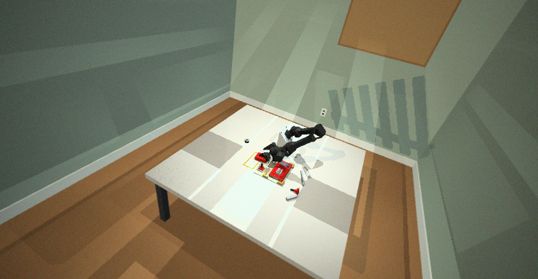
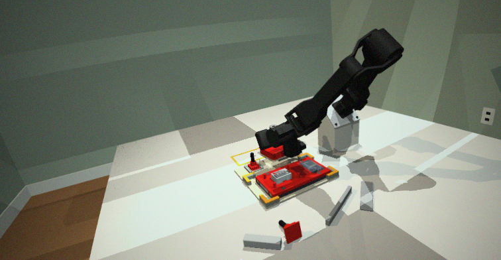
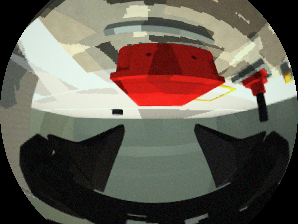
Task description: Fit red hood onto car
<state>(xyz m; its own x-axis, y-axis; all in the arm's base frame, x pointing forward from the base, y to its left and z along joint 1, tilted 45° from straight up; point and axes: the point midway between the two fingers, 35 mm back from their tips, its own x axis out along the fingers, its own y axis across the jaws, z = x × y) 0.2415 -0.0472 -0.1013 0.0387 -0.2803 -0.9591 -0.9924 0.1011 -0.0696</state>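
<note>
The red hood lies 1 cm to the left of my gripper tip and 4 cm below it. Round my gripper tip: grey bar (27 cm ahead, 34 cm to the left, 5 cm below); then grey engine block (10 cm ahead, 20 cm to the left, 4 cm below).
</note>
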